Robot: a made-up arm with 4 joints.
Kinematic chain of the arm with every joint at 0, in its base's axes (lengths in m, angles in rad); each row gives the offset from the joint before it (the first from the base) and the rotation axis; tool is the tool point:
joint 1: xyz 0 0 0.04 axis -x
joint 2: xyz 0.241 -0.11 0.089 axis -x
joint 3: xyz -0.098 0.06 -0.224 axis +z
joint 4: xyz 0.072 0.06 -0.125 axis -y
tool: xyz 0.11 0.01 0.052
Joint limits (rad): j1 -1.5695..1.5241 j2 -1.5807..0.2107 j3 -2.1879..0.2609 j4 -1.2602..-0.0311
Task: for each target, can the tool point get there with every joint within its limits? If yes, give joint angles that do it. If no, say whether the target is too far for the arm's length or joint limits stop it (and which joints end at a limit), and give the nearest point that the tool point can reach.
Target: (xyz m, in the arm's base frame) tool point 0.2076 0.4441 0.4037
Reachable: no: joint limits stop it (at a limit: joint 2, joint 3, joint 4) | nearest point 0.2748 0.3232 0.3047 | short by 0.170 m
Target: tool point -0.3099 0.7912 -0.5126
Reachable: no: too far | nearest point 0.1103 0.3164 -0.2666 | short by 0.680 m
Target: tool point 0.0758 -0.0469 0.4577
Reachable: no: joint limits stop it (at a limit: joint 1, joint 2, joint 3, joint 4) | nearest point 0.1103 0.0141 0.3689 | short by 0.113 m
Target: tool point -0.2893 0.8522 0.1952
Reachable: no: too far | nearest point 0.1103 0.3447 0.0523 | short by 0.662 m
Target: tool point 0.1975 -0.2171 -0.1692
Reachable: yes | joints 1.1056 -0.7811 -1.6565 -0.9493
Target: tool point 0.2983 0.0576 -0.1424
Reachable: yes | joints 0.1212 -0.8376 -1.0467 -0.1727
